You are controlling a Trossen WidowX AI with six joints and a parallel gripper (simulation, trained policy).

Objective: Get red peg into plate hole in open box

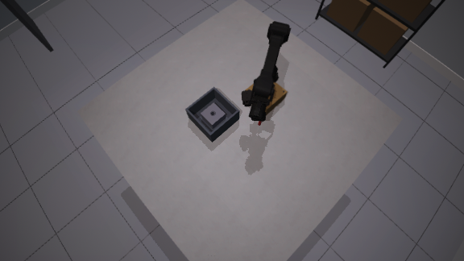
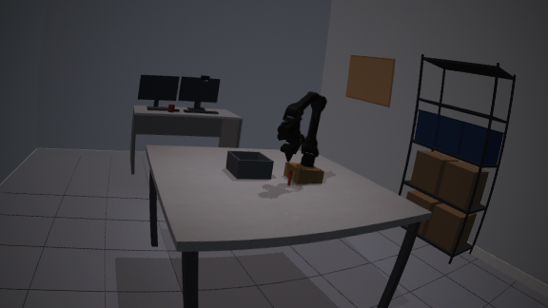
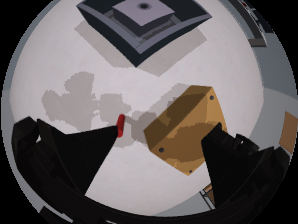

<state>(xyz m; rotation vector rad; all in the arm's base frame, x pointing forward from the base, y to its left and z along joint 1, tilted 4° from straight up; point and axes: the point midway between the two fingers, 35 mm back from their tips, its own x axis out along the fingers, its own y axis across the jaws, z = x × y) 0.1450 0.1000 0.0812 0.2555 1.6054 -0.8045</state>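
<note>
Right now the red peg is 9 cm below my gripper tip, 5 cm to the left of it and 1 cm ahead of it. Also, from my gripper tip: grey plate (19 cm ahead, 11 cm to the right, 9 cm below); then dark box (19 cm ahead, 11 cm to the right, 10 cm below).
</note>
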